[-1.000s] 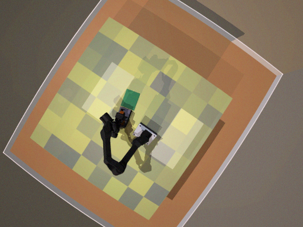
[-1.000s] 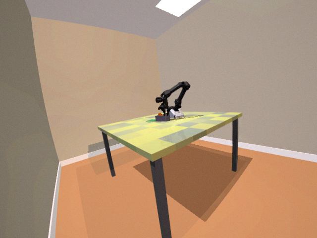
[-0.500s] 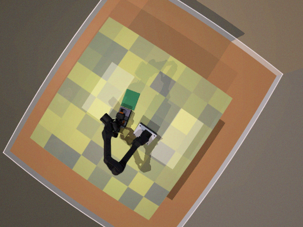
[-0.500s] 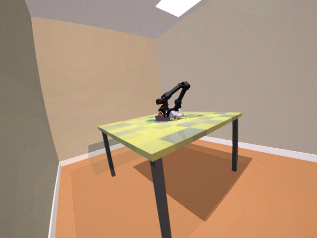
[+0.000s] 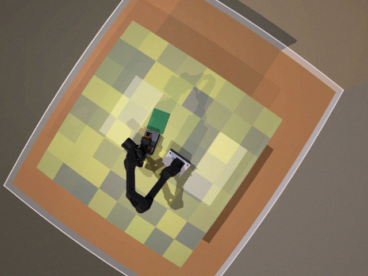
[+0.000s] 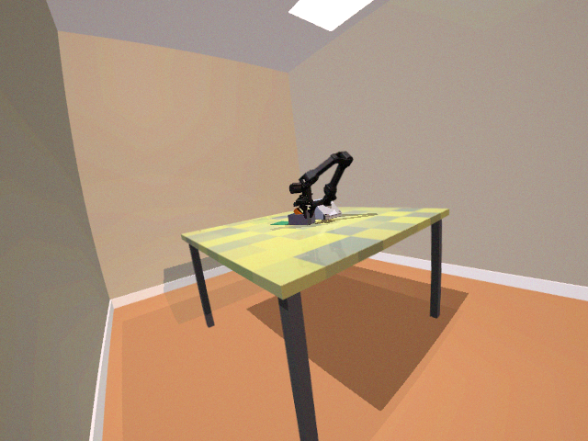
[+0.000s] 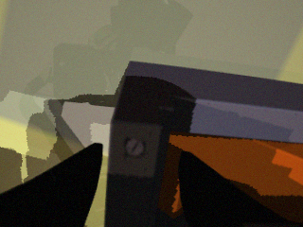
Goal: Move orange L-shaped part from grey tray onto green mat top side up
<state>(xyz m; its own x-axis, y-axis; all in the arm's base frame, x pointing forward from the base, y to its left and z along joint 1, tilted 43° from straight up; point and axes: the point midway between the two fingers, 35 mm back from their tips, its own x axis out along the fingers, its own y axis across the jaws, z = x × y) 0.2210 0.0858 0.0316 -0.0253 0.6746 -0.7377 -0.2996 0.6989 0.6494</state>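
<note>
The orange L-shaped part is 4 cm to the right of my gripper tip and 1 cm ahead of it. Round my gripper tip: green mat (21 cm to the right, 6 cm ahead, 5 cm below).
</note>
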